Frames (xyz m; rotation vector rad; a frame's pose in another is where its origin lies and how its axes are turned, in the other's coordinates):
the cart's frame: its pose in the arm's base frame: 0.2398 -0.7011 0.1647 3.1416 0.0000 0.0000
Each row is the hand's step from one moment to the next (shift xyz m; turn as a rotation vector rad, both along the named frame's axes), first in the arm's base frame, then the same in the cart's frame.
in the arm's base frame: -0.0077 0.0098 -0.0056 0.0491 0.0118 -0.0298
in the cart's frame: -0.0077 -0.0098 0.0056 0.0491 -0.0118 0.0298
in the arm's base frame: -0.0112 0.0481 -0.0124 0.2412 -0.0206 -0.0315
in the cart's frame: -0.0112 -0.0481 0.0124 0.2412 0.0206 0.0315
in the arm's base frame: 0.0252 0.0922 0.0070 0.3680 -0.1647 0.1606
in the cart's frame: 0.0252 -0.0922 -0.0070 0.3680 0.1647 -0.1606
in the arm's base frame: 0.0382 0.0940 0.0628 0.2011 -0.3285 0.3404
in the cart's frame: 0.0382 -0.0940 -0.0628 0.2011 0.3285 -0.3404
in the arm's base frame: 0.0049 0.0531 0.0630 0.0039 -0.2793 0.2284
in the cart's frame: 0.0049 -0.0531 -0.0630 0.0039 0.2793 -0.2284
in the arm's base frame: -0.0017 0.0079 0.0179 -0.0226 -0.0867 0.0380
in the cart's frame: -0.0017 -0.0079 -0.0179 -0.0226 0.0867 -0.0380
